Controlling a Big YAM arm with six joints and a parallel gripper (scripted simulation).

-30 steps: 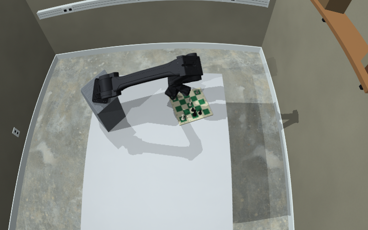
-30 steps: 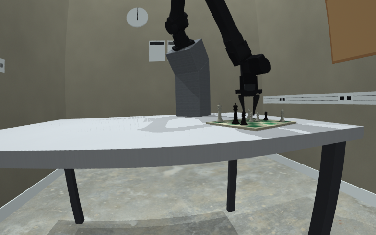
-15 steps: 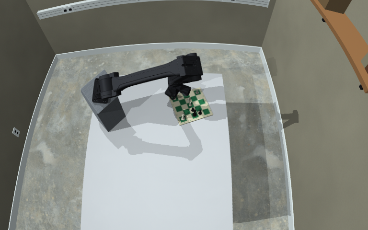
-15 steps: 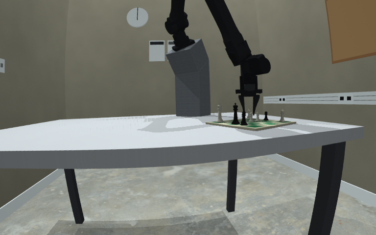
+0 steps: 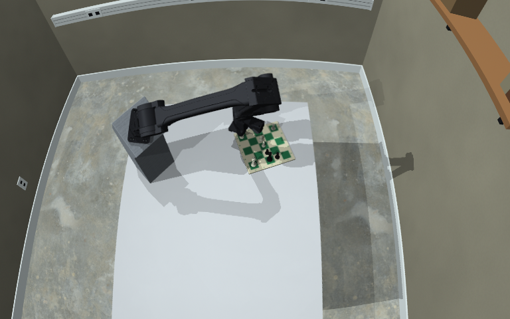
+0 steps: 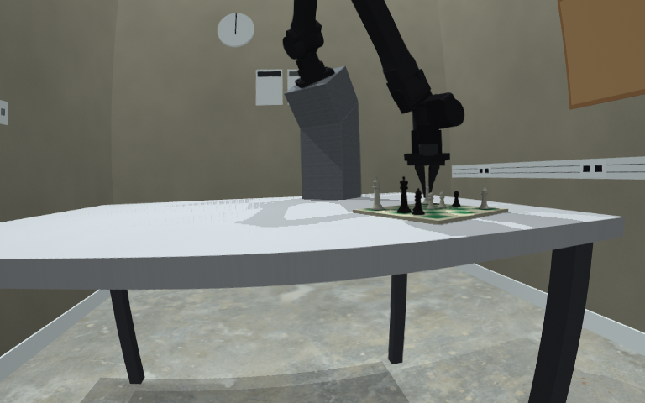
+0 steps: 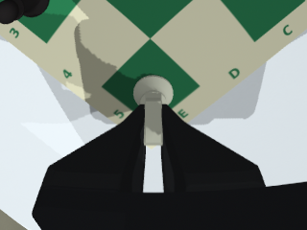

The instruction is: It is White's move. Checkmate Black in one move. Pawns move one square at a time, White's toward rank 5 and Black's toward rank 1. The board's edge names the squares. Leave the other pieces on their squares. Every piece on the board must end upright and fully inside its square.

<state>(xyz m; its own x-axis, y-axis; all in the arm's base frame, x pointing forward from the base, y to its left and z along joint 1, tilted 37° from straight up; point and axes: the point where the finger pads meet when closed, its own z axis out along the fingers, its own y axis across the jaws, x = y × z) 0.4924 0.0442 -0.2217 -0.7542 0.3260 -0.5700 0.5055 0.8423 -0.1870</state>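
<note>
The white chess piece lies 1 cm below my hand and 1 cm ahead of it. Round my hand: black king (14 cm to the right, 11 cm ahead, 1 cm above); black bishop (15 cm ahead, 13 cm to the right); green-and-cream chessboard (10 cm ahead, 6 cm to the right, 2 cm below).
</note>
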